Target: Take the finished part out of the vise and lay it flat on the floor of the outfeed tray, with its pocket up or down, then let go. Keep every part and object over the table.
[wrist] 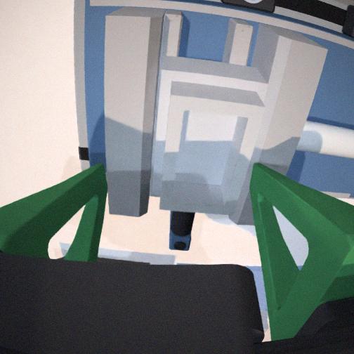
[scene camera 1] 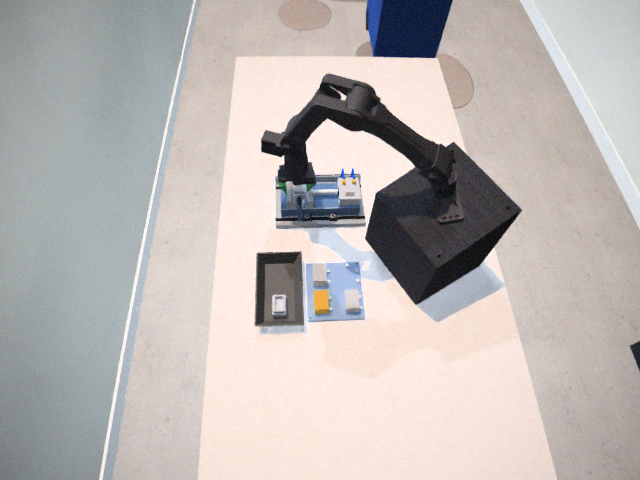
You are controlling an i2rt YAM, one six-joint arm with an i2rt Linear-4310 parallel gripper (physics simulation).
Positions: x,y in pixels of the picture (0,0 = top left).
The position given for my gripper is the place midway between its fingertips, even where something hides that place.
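My gripper is there for me in scene camera 1 (pixel 296 192), and I can see it in the wrist view (pixel 178 174) too.
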